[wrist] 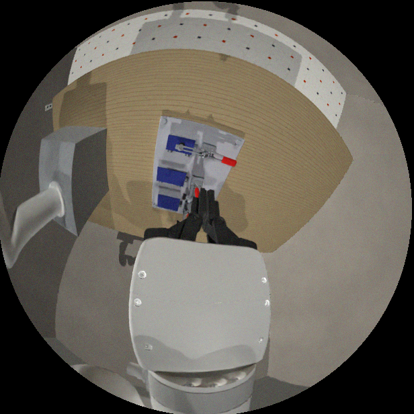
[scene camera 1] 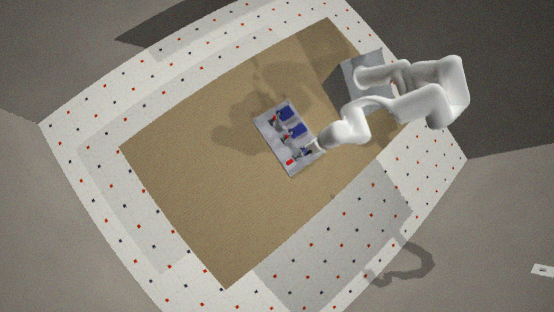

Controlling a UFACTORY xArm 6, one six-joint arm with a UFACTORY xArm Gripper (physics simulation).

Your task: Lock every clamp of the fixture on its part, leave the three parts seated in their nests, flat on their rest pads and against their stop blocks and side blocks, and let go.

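Frame: origin at the arm's base, x up, y back, z right, level; centimetres.
Where they show: arm's base, link origin: (scene camera 1: 361, 78).
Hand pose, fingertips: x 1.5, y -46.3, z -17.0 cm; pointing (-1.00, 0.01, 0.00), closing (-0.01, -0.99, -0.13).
Things, the pixels of their top centre, and the offset from my fingertips. "*": a spot on its surface instead. Level surfaces: height alone.
- fixture plate, surface spot: (scene camera 1: 266, 134) * dz +18.1, dx -21.3, dy -7.8 cm
- middle part, top centre: (scene camera 1: 298, 130) dz +11.6, dx -19.7, dy +7.4 cm
- far end, surface spot: (scene camera 1: 273, 119) * dz +21.8, dx -14.4, dy -2.6 cm
- brown wood-grain table top, surface height: dx -22.8 cm
The fixture plate (scene camera 1: 266, 134) (wrist: 227, 145) bears three blue parts. One end part (scene camera 1: 306, 151) (wrist: 173, 141) has a clamp arm lying across it, with its red handle (scene camera 1: 289, 162) (wrist: 228, 161) laid outward. The middle part (scene camera 1: 298, 130) (wrist: 171, 176) and the other end part (scene camera 1: 286, 113) (wrist: 168, 202) have no arm across them; their red handles, middle (scene camera 1: 286, 136) (wrist: 197, 192) and far end (scene camera 1: 273, 119), appear raised. The gripper (wrist: 206, 191) is shut and empty, its fingertips beside the middle handle in the wrist view. Seating against pads and blocks is too small to tell.
The fixture stands on a brown wood-grain table top (scene camera 1: 200, 200) (wrist: 280, 150). A grey block (scene camera 1: 352, 67) (wrist: 90, 175) stands at the arm's base. A white dotted border (scene camera 1: 100, 105) (wrist: 320, 80) surrounds the table top. The arm reaches in from the right in the scene view.
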